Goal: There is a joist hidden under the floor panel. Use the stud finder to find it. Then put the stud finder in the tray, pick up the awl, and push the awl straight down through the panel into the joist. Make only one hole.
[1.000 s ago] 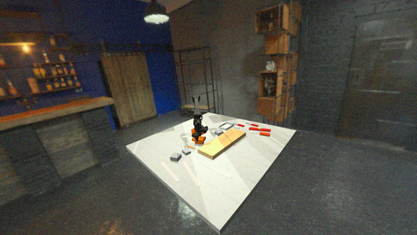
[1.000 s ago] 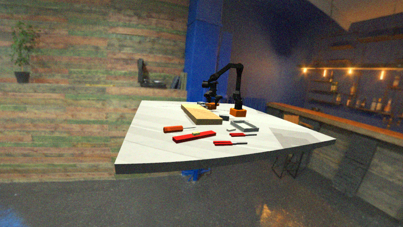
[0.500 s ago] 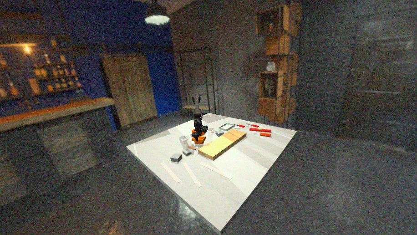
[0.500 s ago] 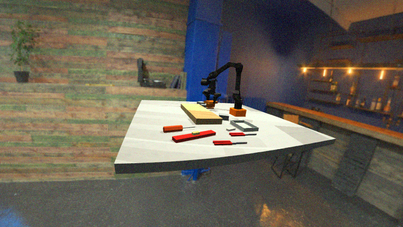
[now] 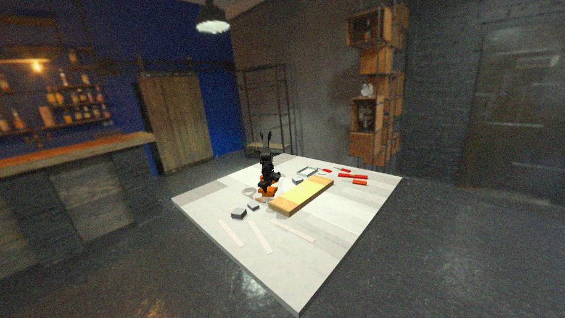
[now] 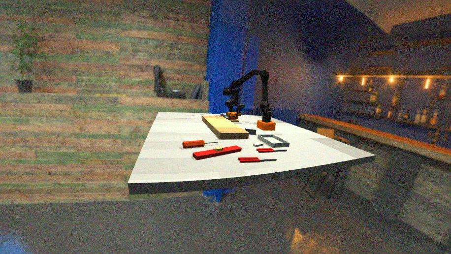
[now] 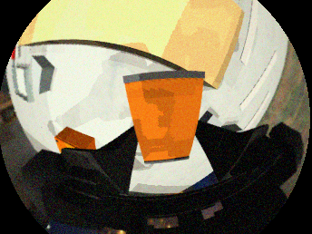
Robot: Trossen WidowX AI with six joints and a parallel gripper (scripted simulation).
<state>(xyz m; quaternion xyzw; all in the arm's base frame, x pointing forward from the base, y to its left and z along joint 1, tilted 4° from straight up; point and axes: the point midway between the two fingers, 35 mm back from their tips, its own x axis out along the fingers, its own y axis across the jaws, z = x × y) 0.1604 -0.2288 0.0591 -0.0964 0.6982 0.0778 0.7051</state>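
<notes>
Now: the orange stud finder 30 mm below my gripper tip and 20 mm ahead of it. Also, from my gripper tip: grey tray (520 mm to the left, 60 mm below, 60 mm ahead); awl (60 mm below, 40 mm to the right, 20 mm behind); red level (570 mm to the left, 440 mm ahead, 60 mm below).
</notes>
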